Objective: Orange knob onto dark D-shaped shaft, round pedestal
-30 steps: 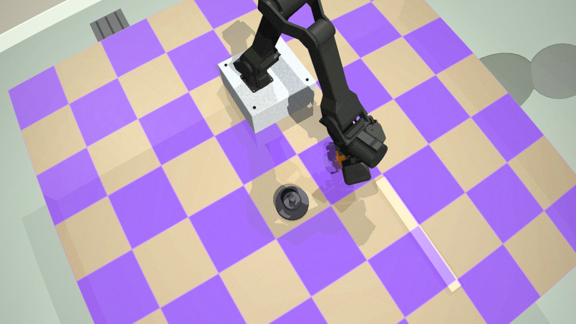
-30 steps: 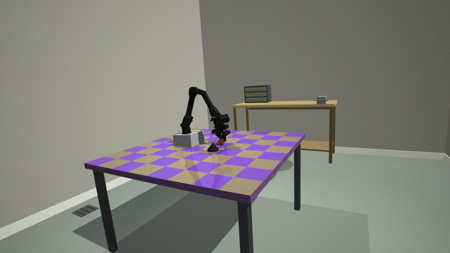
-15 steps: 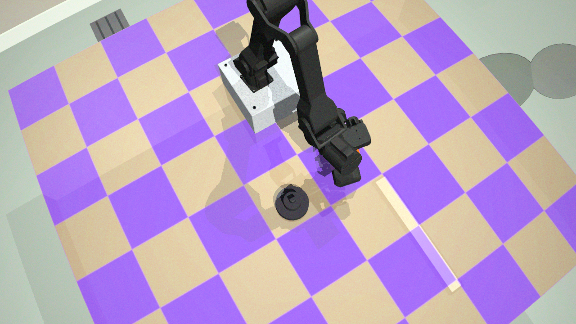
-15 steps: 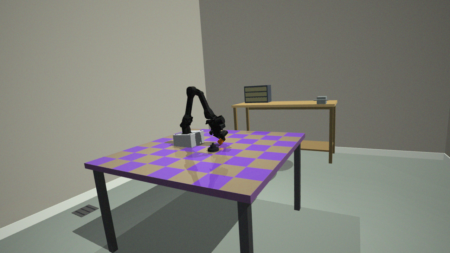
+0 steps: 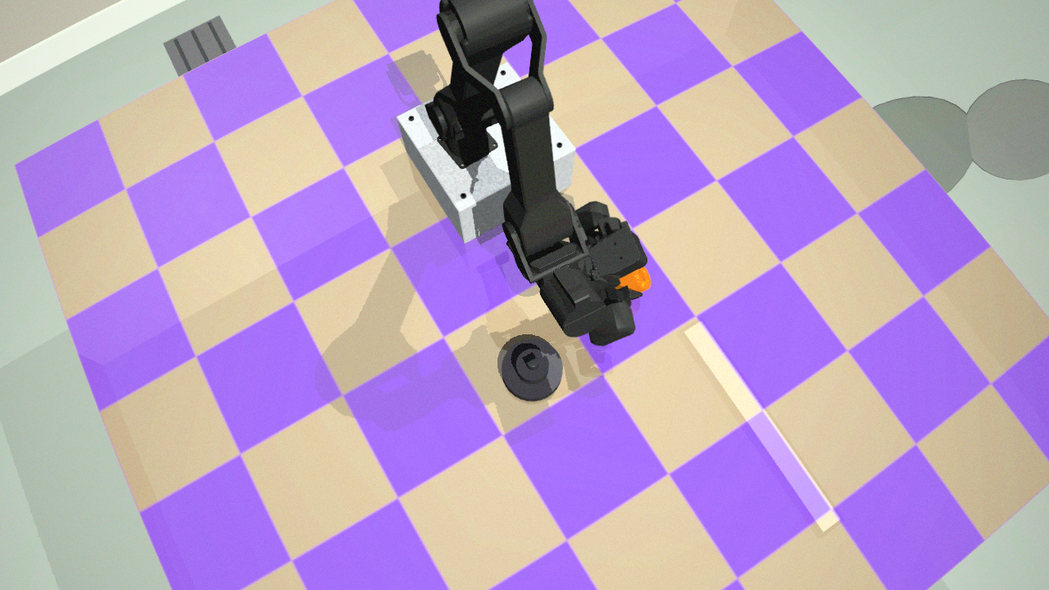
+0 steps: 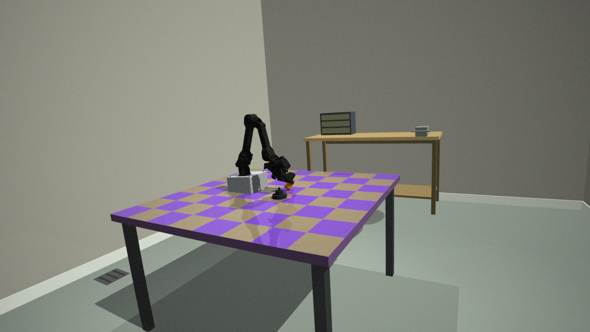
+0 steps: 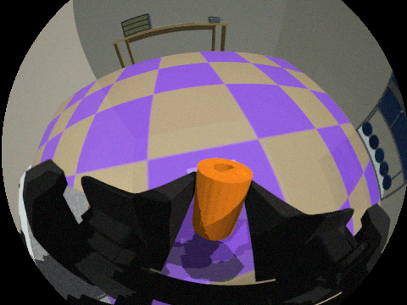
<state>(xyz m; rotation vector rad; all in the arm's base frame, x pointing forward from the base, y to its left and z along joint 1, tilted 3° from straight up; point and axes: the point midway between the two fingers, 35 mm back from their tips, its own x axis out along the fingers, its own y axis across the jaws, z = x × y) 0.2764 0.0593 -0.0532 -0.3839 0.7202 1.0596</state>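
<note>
My gripper tip is now 1 cm past the orange knob and 1 cm to the left of it. Round my gripper tip: D-shaped shaft: 1 cm ahead, 19 cm to the right, 1 cm below.
</note>
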